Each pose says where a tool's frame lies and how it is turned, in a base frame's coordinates. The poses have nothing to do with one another.
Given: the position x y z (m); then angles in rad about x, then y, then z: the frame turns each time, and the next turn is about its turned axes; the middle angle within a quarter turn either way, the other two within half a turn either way.
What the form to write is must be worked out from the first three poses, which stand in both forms.
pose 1, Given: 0.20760 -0.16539 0.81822 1.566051 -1.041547 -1.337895
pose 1, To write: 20.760 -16.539 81.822 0.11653 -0.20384 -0.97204 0.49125 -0.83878 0.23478
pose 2, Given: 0.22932 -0.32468 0.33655 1.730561 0.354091 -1.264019
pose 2, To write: 22.932 -32.468 33.655 0.28325 0.25504 -0.92451 0.89417 0.27830 0.35073
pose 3, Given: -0.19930 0.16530 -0.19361 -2.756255 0.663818 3.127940
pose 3, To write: -19.930 16.530 -19.361 -0.78757 0.21891 -0.57603 -0.01075 0.92975 0.36804
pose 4, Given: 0.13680 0.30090 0.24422 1.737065 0.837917 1.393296
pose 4, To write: 13.680 30.090 24.422 0.11813 -0.03348 0.99243 -0.65850 -0.75071 0.05306
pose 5, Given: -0.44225 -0.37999 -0.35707 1.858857 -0.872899 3.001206
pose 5, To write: -44.225 -37.999 -35.707 -0.63629 0.68765 0.34969 -0.08992 0.38409 -0.91891
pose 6, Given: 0.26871 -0.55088 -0.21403 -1.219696 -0.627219 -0.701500
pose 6, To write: 26.871 -55.088 -21.403 0.61848 0.19900 0.76018 0.52253 0.61838 -0.58701
